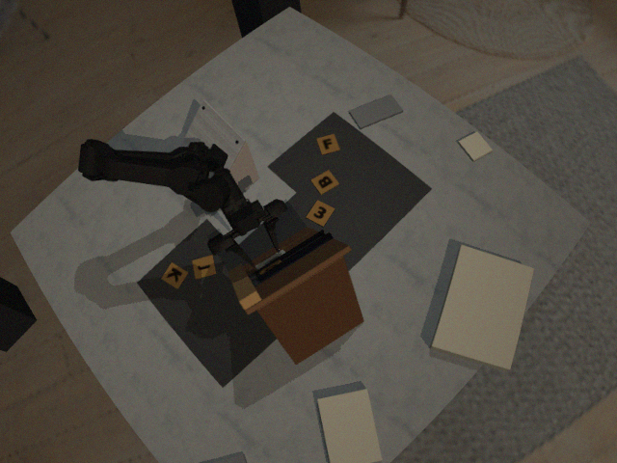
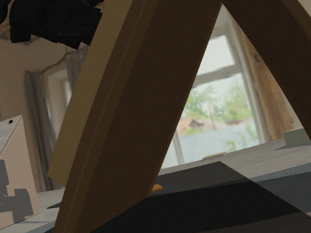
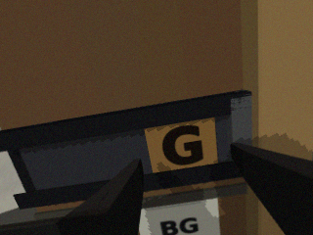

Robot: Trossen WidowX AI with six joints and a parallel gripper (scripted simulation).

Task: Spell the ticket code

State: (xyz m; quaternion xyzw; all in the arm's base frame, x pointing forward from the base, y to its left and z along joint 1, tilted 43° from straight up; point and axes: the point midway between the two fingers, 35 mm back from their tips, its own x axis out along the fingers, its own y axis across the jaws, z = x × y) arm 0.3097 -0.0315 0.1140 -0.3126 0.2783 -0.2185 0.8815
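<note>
Now: gripper tip 90 mm above the white ticket, 30 mm past it and 20 mm to the right of it. From my gripper tip the other things lie so: cream block 430 mm ahead, 310 mm to the left, 170 mm below; then dark mat 190 mm below, 130 mm behind, 100 mm to the left; then cream pad 690 mm to the left, 190 mm below, 120 mm ahead.
</note>
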